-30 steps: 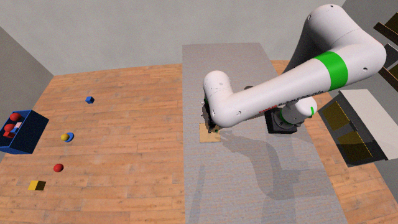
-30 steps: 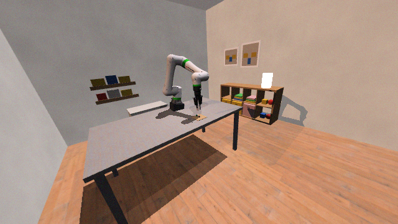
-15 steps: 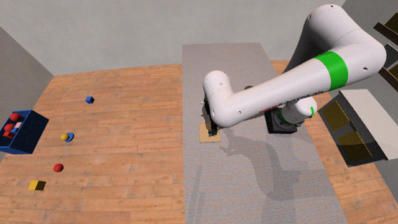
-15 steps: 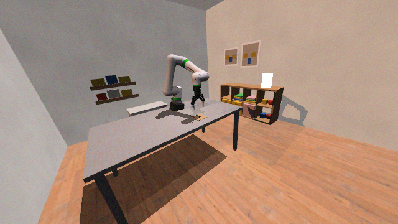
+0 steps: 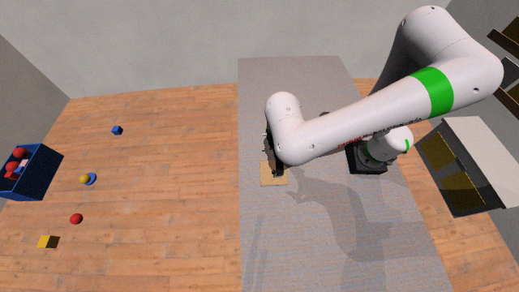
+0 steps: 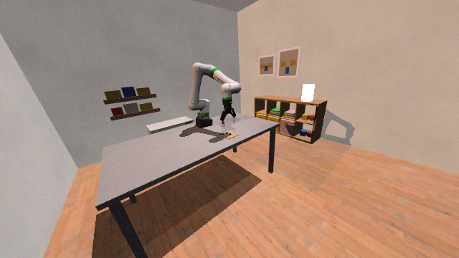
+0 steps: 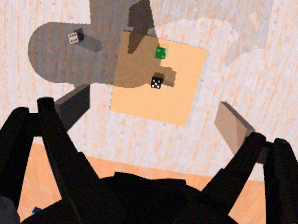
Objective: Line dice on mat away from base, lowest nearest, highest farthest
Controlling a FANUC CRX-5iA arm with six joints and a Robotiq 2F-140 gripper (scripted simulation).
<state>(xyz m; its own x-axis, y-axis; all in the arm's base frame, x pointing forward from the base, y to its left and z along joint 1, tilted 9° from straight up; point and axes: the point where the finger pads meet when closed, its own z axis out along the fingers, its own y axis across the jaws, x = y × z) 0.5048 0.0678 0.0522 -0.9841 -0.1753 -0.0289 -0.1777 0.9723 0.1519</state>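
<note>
Now: hand 30 mm past the white die, 150 mm to the left of it and 120 mm above it. The rest, counted from my hand: black die: 120 mm below; then green die: 50 mm behind, 10 mm to the right, 120 mm below; then tan mat: 130 mm below.
</note>
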